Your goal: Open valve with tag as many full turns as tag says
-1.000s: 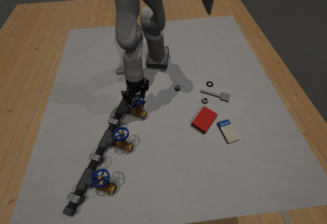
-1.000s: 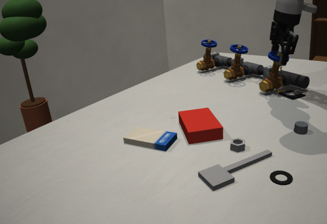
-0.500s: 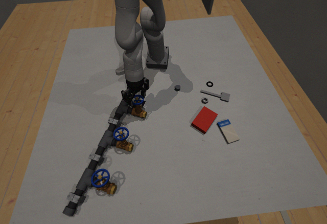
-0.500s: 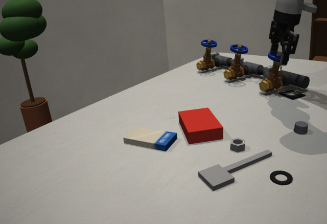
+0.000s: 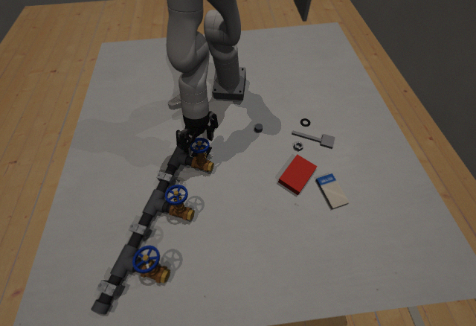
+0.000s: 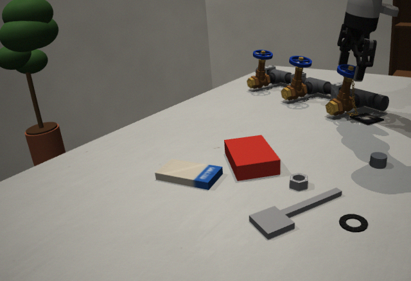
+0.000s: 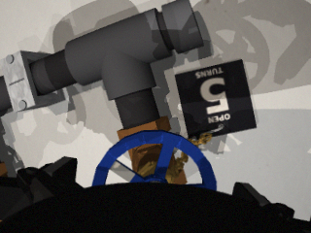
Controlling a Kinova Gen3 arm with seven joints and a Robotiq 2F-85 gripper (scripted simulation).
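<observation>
My hand is 12 cm above the black tag and 4 cm past it. From my hand the other things lie so: red block (31 cm to the left, 13 cm ahead, 11 cm below); then small grey cylinder (23 cm to the left, 11 cm below, 10 cm behind); then grey paddle-shaped tool (44 cm to the left, 12 cm below).
</observation>
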